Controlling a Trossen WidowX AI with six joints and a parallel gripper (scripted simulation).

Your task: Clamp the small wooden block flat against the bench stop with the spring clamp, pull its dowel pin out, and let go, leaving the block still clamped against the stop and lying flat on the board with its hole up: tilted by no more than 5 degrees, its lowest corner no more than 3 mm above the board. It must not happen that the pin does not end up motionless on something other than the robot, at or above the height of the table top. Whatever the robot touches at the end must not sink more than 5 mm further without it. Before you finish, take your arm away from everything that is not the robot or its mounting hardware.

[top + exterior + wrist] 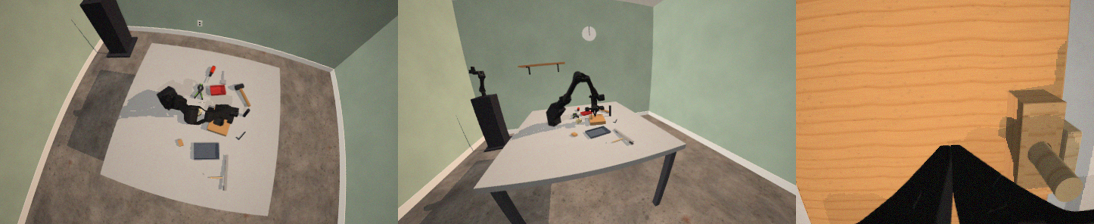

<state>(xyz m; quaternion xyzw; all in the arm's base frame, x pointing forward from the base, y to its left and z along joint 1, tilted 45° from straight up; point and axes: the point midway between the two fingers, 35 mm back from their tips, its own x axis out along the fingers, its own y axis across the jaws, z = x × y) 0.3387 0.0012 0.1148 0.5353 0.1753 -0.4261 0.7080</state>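
The dowel pin is 40 mm behind my hand, 30 mm below it and 10 mm to the left of it. Also, from my hand: small wooden block (40 mm below, 40 mm behind, 10 mm to the left); then bench stop (50 mm behind, 40 mm below, 20 mm to the left); then wooden board (70 mm below, 20 mm ahead).
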